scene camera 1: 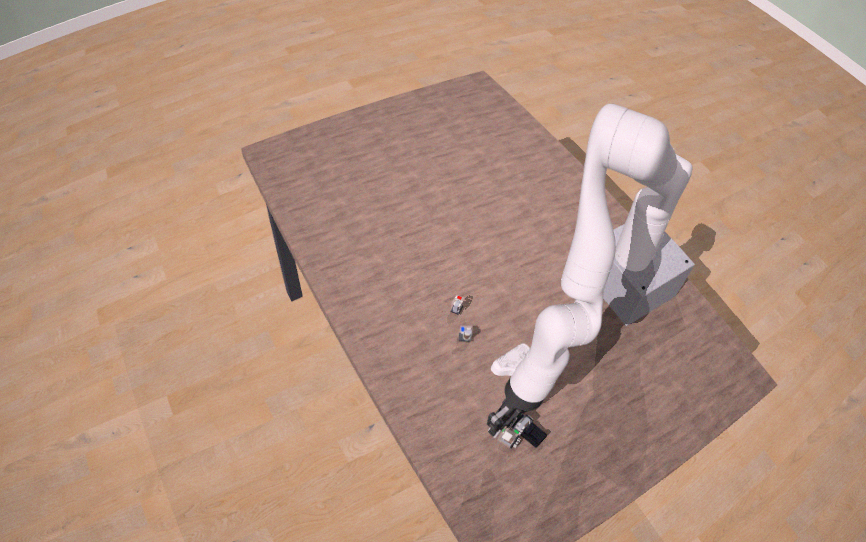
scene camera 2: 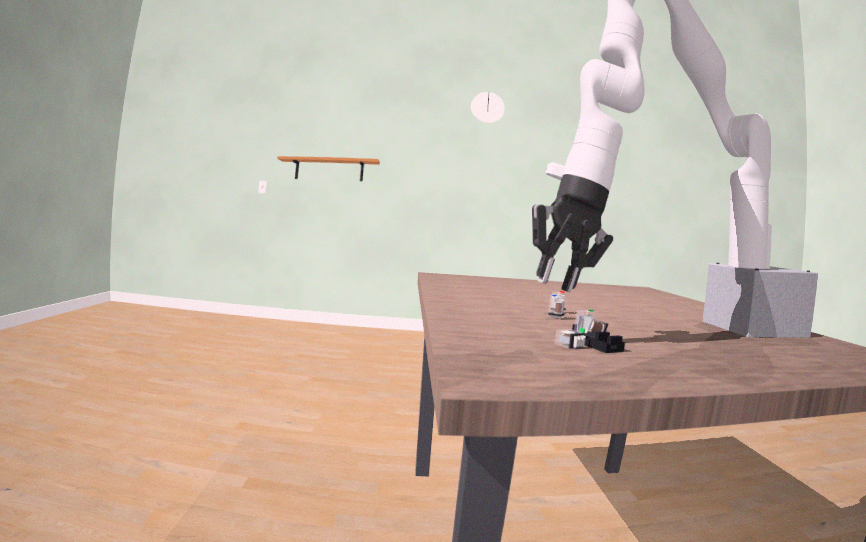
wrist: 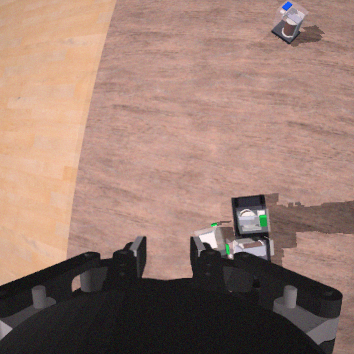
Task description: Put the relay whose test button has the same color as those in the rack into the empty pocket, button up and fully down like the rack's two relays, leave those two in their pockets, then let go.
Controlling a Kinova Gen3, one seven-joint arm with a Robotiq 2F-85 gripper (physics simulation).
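Frame: origin at the arm's base, x ahead, y left, z up, level; millimetres.
Where they show: gripper, between the fingertips: (scene camera 1: 499, 429) (scene camera 2: 553, 286) (wrist: 167, 247); arm's base, origin of its link: (scene camera 1: 632, 255) (scene camera 2: 747, 267).
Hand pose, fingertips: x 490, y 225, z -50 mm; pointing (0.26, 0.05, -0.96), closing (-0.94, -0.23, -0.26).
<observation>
Each offset is from my fingertips to the top centre of the thing. Level surfaces: height alone.
The black rack {dy -4, dx -75, dz -60 mm} (scene camera 1: 535, 435) (scene camera 2: 606, 343) (wrist: 248, 200) stands near the table's left edge. One green-button relay {dy -35, dx -64, dz -35 mm} (wrist: 252, 220) sits in its end pocket in the wrist view. A second green-button relay {dy -3, dx -71, dz -39 mm} (wrist: 249, 248) beside it shows its button toward the left and looks tilted; its seating is partly hidden by my gripper. A loose green-button relay {dy +8, dx -33, dz -62 mm} (scene camera 1: 507, 437) (scene camera 2: 566, 338) (wrist: 209, 240) lies on its side on the table, close against the rack group. My gripper (scene camera 2: 556, 278) (wrist: 167, 247) is part open and empty, above the table and left of the loose relay in the wrist view.
A blue-button relay {dy -258, dx -61, dz -40 mm} (scene camera 1: 465, 333) (scene camera 2: 556, 307) (wrist: 289, 24) and a red-button relay {dy -336, dx -80, dz -40 mm} (scene camera 1: 457, 304) stand on the table {dz -83 mm} (scene camera 1: 383, 191) (scene camera 2: 498, 377) (wrist: 175, 125), apart from the rack. The table's edge runs down the left of the wrist view.
</observation>
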